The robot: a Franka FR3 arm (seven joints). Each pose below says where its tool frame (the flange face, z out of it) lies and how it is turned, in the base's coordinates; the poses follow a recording.
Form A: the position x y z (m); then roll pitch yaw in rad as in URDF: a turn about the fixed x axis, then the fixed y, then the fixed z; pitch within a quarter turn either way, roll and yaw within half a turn.
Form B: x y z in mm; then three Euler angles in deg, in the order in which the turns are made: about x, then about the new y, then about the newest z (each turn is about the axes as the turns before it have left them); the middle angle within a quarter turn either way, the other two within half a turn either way. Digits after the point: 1 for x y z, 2 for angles.
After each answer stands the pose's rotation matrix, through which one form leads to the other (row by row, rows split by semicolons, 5 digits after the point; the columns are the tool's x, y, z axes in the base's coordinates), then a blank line. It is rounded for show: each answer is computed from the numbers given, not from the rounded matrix.
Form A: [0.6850, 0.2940, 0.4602, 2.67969, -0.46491, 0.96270]
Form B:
[685.0, 294.0, 460.2, -174.66, 36.52, -50.55]
0.51067 0.62058 0.59506; 0.73363 -0.67542 0.07481; 0.44834 0.39835 -0.80019

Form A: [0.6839, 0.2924, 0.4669, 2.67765, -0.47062, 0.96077]
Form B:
[683.9, 292.4, 466.9, -174.55, 36.80, -50.38]
0.51061 0.61675 0.59908; 0.73053 -0.67864 0.07601; 0.45344 0.39883 -0.79707

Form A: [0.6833, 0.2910, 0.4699, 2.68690, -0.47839, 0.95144]
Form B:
[683.3, 291.0, 469.9, -174.14, 36.70, -50.00]
0.51534 0.61415 0.59769; 0.72284 -0.68615 0.08180; 0.46035 0.38988 -0.79754

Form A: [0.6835, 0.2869, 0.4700, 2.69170, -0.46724, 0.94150]
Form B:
[683.5, 286.9, 470.0, -174.89, 36.18, -49.38]
0.52549 0.61271 0.59029; 0.72179 -0.68836 0.07195; 0.45042 0.38826 -0.80397

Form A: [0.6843, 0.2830, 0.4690, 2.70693, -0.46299, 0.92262]
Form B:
[684.3, 283.0, 469.0, -175.16, 35.47, -48.45]
0.54017 0.60951 0.58027; 0.71326 -0.69753 0.06870; 0.44663 0.37677 -0.81152

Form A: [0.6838, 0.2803, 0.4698, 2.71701, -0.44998, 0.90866]
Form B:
[683.8, 280.3, 469.8, -175.87, 34.65, -47.70]
0.55360 0.60850 0.56855; 0.71017 -0.70153 0.05931; 0.43495 0.37093 -0.82050

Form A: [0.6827, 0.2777, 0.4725, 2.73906, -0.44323, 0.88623]
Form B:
[682.7, 277.7, 472.5, -176.01, 33.57, -46.72]
0.57124 0.60654 0.55299; 0.69984 -0.71195 0.05796; 0.42886 0.35390 -0.83117

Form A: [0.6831, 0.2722, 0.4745, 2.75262, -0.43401, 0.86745]
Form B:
[683.1, 272.2, 474.5, -176.49, 32.74, -45.76]
0.58681 0.60257 0.54090; 0.69197 -0.72009 0.05148; 0.42051 0.34408 -0.83951

